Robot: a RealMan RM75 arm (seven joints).
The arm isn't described. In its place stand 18 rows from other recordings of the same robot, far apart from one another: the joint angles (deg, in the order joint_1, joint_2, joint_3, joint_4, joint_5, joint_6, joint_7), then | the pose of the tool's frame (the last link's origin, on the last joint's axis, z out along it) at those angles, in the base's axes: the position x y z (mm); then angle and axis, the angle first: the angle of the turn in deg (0 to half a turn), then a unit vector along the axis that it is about.
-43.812 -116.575 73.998 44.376 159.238 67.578 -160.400 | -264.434 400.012 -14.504 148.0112 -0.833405 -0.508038 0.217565
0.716 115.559 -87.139 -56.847 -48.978 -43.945 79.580 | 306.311 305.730 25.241 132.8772 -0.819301 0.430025 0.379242
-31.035 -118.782 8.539 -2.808 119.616 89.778 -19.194 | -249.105 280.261 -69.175 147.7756 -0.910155 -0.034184 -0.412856
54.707 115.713 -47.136 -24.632 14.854 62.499 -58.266 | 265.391 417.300 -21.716 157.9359 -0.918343 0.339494 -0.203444
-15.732 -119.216 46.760 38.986 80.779 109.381 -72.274 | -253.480 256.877 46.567 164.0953 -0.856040 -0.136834 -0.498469
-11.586 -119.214 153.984 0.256 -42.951 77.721 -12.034 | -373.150 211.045 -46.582 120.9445 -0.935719 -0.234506 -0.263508
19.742 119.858 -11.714 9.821 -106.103 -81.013 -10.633 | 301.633 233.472 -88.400 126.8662 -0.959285 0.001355 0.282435
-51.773 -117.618 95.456 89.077 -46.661 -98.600 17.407 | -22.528 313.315 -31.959 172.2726 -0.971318 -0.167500 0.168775
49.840 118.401 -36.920 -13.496 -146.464 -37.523 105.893 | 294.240 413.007 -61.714 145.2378 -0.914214 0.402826 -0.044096
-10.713 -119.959 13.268 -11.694 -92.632 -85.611 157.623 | -344.535 198.300 -56.941 120.8648 -0.807436 -0.389011 -0.443529
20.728 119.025 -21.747 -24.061 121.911 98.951 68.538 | 306.521 293.411 126.816 99.7040 -0.248944 -0.769145 -0.588594
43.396 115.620 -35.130 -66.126 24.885 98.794 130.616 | 233.886 383.301 103.029 174.8725 0.443467 0.873116 0.202499
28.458 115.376 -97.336 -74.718 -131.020 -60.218 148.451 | 165.492 357.979 -48.257 156.5808 -0.955156 0.294986 -0.025691
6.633 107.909 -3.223 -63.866 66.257 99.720 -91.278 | 392.793 184.276 248.362 120.4266 -0.904215 0.376343 0.201895
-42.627 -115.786 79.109 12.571 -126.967 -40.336 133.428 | -260.208 424.522 -46.023 134.2739 -0.963597 -0.209453 -0.166161
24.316 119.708 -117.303 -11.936 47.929 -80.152 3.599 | 310.026 331.109 34.508 90.6314 -0.813579 0.228976 0.534470
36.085 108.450 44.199 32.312 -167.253 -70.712 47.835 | 153.164 353.652 -36.976 160.9586 -0.845611 0.165224 0.507585
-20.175 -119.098 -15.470 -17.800 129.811 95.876 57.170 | -238.074 242.232 -58.927 104.4497 -0.859237 0.439743 -0.261414
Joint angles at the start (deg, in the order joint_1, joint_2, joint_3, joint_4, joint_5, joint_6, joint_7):
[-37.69, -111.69, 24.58, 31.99, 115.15, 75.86, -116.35]
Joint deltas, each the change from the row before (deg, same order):
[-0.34, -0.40, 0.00, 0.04, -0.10, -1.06, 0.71]
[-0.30, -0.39, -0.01, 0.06, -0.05, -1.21, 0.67]
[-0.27, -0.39, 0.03, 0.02, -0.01, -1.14, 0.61]
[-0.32, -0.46, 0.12, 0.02, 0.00, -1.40, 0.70]
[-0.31, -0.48, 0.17, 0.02, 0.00, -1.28, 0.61]
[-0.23, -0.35, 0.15, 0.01, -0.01, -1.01, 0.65]
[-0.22, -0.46, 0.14, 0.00, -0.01, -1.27, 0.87]
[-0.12, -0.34, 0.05, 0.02, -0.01, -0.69, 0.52]
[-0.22, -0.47, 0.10, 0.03, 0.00, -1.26, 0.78]
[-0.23, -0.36, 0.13, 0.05, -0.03, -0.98, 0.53]
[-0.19, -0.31, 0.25, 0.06, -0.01, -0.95, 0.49]
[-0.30, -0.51, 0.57, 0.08, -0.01, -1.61, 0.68]
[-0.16, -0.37, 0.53, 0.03, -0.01, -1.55, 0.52]
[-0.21, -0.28, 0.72, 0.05, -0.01, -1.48, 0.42]
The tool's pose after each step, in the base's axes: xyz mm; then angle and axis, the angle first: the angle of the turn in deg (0 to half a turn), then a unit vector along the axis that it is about. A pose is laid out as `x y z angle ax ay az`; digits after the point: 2 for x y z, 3 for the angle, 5 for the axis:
-277.95 405.78 73.67 154.192 -0.77954 -0.52412 -0.34295
-277.00 408.52 71.80 153.239 -0.78121 -0.52170 -0.34285
-276.20 410.85 69.56 152.411 -0.78273 -0.51989 -0.34213
-275.25 413.59 66.75 151.428 -0.78475 -0.51789 -0.34053
-274.03 416.00 63.56 150.624 -0.78666 -0.51615 -0.33877
-273.19 417.85 61.25 149.913 -0.78908 -0.51369 -0.33686
-272.66 419.75 58.24 148.989 -0.79185 -0.51102 -0.33442
-272.14 420.61 56.02 148.528 -0.79332 -0.50946 -0.33331
-271.58 422.44 53.15 147.620 -0.79561 -0.50733 -0.33107
-270.57 424.17 51.01 146.955 -0.79747 -0.50544 -0.32949
-269.77 425.73 49.02 146.316 -0.79980 -0.50345 -0.32690
-268.42 428.17 45.34 145.337 -0.80359 -0.50074 -0.32172
-268.43 430.05 42.70 144.316 -0.80619 -0.49985 -0.31655
-267.84 432.23 40.44 143.387 -0.80974 -0.49790 -0.31051

